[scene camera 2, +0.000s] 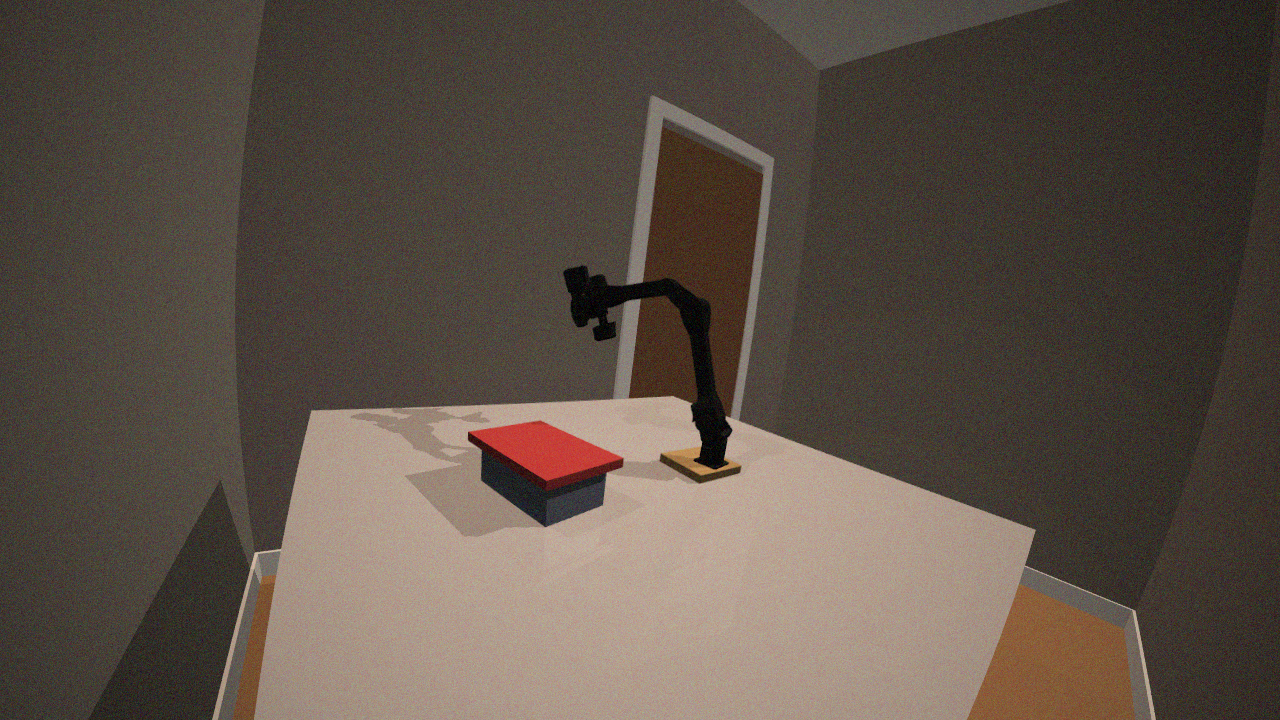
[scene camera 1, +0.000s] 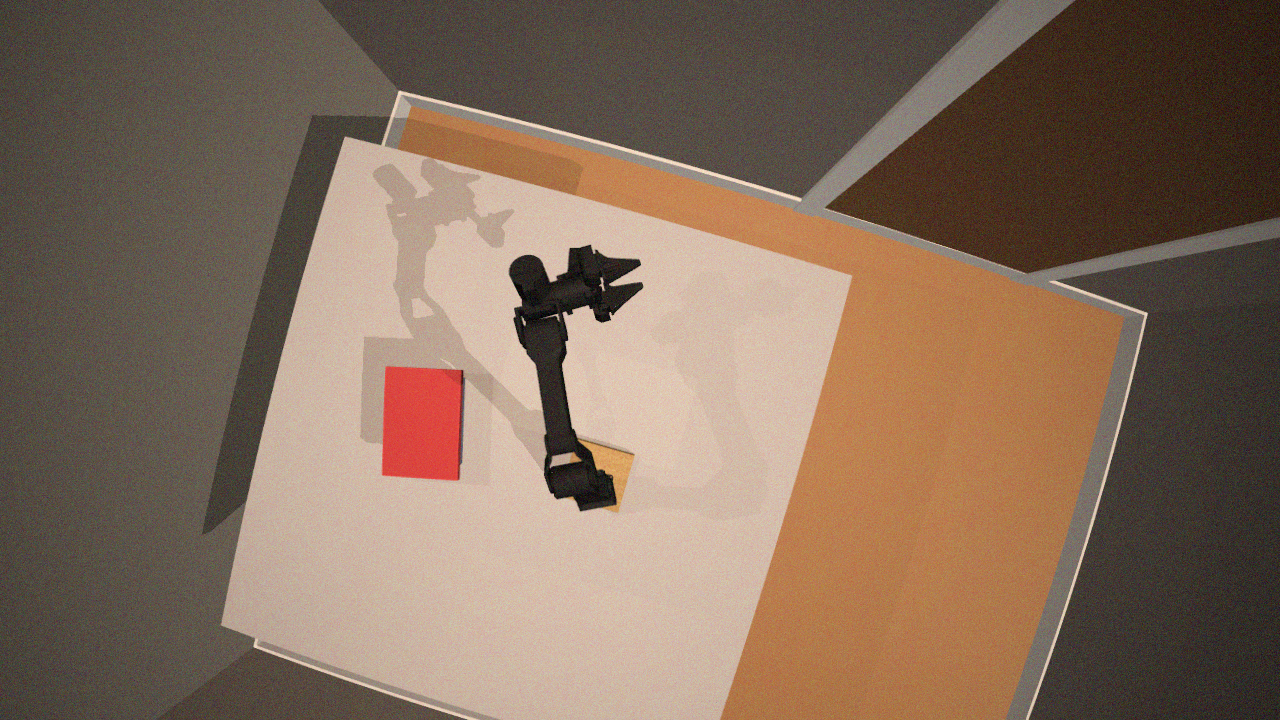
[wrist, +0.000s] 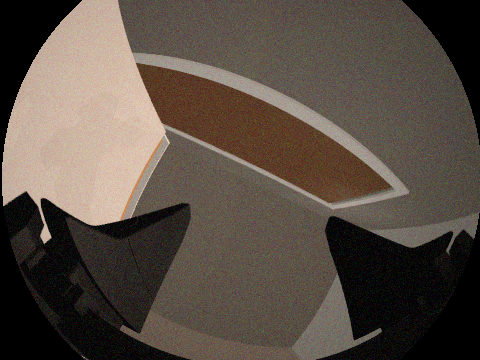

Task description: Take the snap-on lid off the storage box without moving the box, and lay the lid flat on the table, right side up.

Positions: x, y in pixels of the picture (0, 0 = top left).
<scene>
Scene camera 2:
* my gripper: 611, 309
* dark blue storage box: 558, 504
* red lid: 550, 458
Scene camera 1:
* my gripper: 641, 273
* red lid: 422, 415
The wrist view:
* my gripper: 261, 220
</scene>
